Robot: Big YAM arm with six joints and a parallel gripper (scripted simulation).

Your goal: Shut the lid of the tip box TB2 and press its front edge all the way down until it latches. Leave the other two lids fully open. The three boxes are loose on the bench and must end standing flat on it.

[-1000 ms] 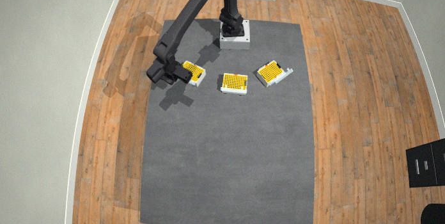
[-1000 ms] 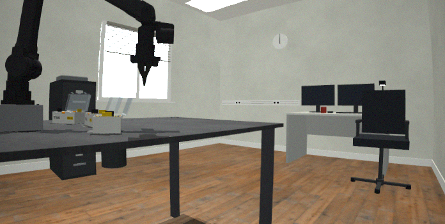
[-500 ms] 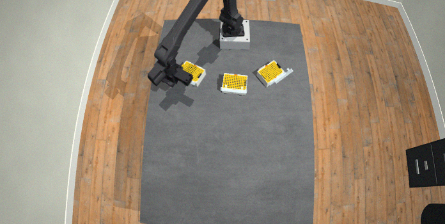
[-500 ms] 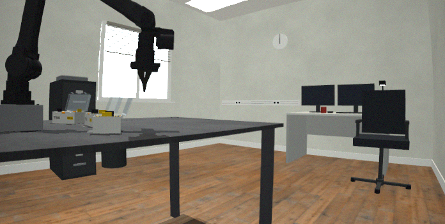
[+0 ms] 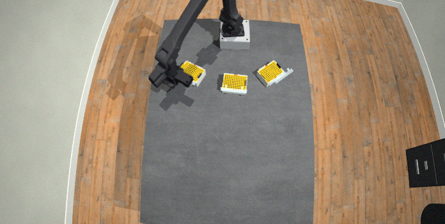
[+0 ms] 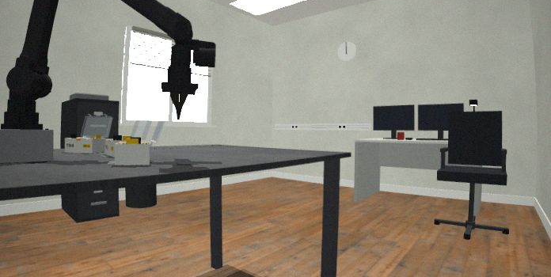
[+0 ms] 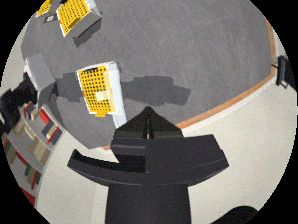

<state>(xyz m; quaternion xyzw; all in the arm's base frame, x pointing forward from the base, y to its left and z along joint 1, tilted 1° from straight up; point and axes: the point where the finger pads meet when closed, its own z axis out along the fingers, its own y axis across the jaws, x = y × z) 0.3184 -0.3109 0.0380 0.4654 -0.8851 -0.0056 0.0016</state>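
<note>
Right now the tip box is 9 cm behind my hand, 6 cm to the left of it and 6 cm below it.
</note>
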